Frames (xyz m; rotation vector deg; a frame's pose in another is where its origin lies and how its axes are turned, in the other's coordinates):
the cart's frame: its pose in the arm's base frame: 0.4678 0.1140 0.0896 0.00 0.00 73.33
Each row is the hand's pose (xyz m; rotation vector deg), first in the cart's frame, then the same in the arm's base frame.
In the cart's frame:
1: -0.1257 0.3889 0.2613 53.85 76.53 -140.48
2: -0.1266 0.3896 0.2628 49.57 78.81 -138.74
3: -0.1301 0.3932 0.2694 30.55 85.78 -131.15
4: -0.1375 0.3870 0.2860 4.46 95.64 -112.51
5: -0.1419 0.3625 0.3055 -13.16 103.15 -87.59
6: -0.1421 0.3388 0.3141 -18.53 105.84 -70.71
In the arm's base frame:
1: 0.0592 0.1051 0.3509 -1.98 74.08 -81.41
2: 0.0583 0.1045 0.3524 -5.81 73.84 -79.55
3: 0.0538 0.1022 0.3590 -21.66 70.57 -71.43
4: 0.0576 0.0933 0.3756 -45.13 66.93 -54.58
5: 0.0798 0.0821 0.3951 -63.85 66.27 -33.12
6: 0.1025 0.0751 0.4037 -71.38 67.51 -18.08

